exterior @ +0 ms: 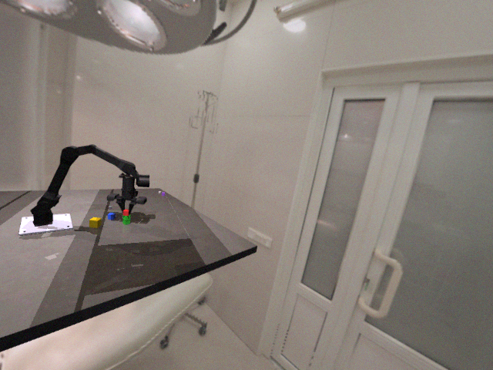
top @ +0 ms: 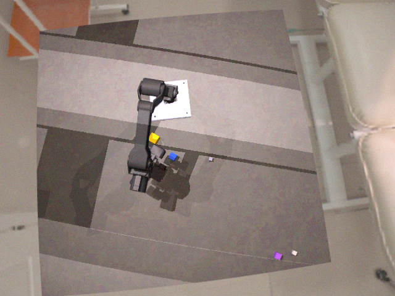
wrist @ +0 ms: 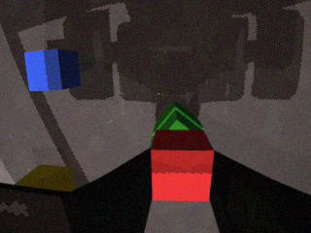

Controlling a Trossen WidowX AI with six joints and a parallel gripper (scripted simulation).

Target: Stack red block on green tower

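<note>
My gripper tip is 10 mm below the red block. Also, from my gripper tip: blue block: 40 mm behind, 100 mm to the left, 50 mm below; green block: 20 mm below; yellow block: 140 mm behind, 40 mm to the left, 40 mm below.
</note>
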